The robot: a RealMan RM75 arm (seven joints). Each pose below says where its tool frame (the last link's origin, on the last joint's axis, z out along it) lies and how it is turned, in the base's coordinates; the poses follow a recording.
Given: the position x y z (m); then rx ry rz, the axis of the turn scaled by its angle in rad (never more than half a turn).
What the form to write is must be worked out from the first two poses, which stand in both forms.
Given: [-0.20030 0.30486 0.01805 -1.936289 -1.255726 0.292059]
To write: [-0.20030 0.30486 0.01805 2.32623 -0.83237 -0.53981 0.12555]
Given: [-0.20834 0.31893 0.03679 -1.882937 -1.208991 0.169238]
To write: [-0.20834 0.31893 0.03679 2.24405 -0.83908 -0.53875 0.07542]
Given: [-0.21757 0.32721 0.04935 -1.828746 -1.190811 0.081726]
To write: [-0.21757 0.32721 0.04935 2.18381 -0.83741 -0.54529 0.03742]
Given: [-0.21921 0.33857 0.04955 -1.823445 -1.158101 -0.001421]
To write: [-0.21921 0.33857 0.04955 2.16013 -0.84414 -0.53613 -0.00066]
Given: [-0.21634 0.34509 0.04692 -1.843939 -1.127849 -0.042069]
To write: [-0.21634 0.34509 0.04692 2.16193 -0.85291 -0.52169 -0.01946]
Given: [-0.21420 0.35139 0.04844 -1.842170 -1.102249 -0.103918]
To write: [-0.21420 0.35139 0.04844 2.14927 -0.85712 -0.51285 -0.04835]
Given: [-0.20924 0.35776 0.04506 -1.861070 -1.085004 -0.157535]
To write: [-0.20924 0.35776 0.04506 2.16001 -0.86160 -0.50231 -0.07293]
